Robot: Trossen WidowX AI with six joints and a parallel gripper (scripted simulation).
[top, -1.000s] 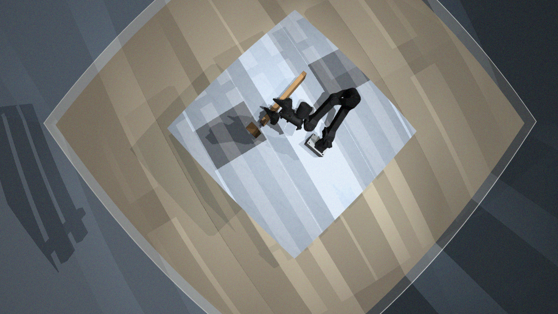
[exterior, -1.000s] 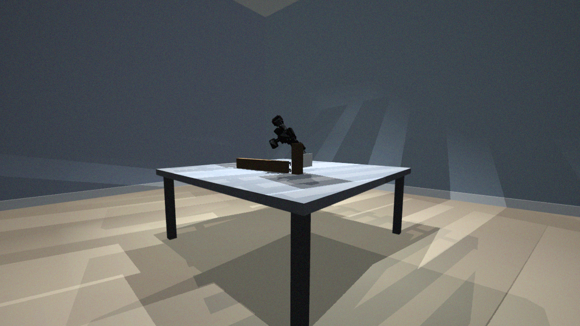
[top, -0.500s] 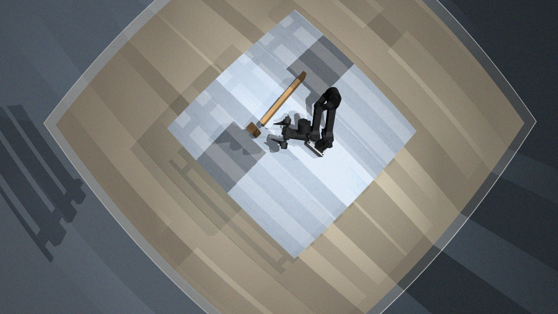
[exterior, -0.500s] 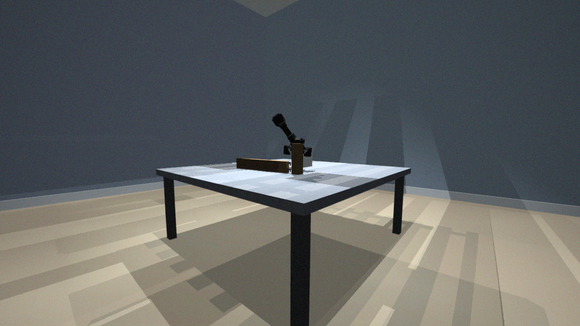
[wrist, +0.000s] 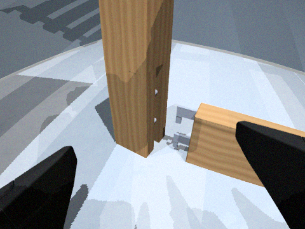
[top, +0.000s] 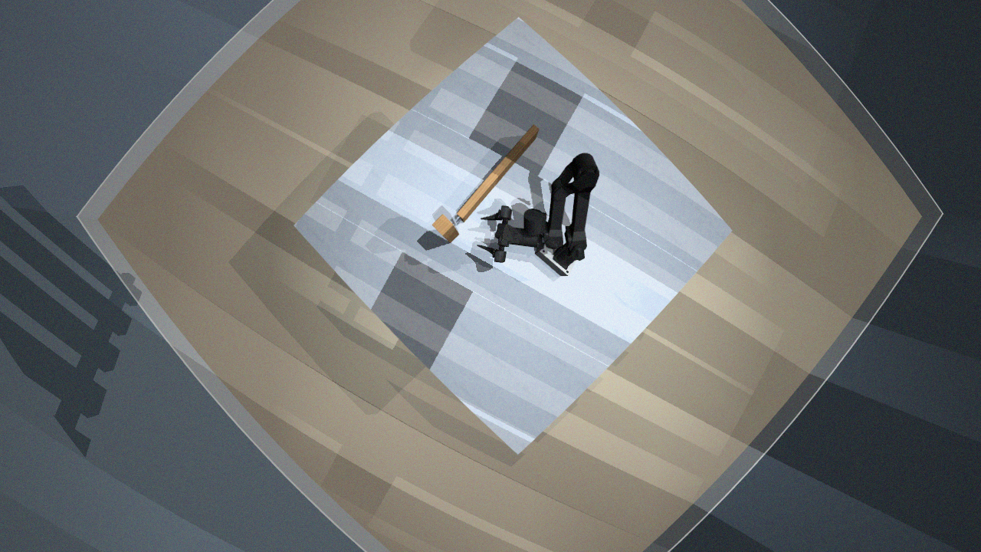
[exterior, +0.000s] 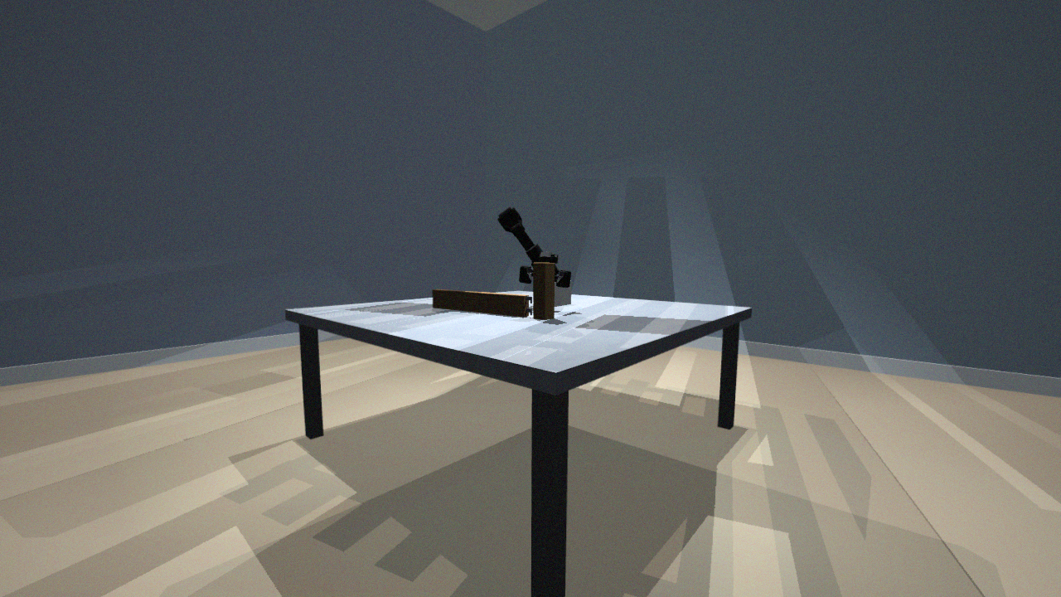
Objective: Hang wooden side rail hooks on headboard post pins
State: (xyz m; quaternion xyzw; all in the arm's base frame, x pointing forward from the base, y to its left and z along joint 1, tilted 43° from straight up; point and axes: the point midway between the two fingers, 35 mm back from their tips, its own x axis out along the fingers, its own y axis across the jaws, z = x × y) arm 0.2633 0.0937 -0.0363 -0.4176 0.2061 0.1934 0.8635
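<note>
Right now the headboard post is 10 cm ahead of my gripper tip, 6 cm to the left of it and 2 cm below it.
</note>
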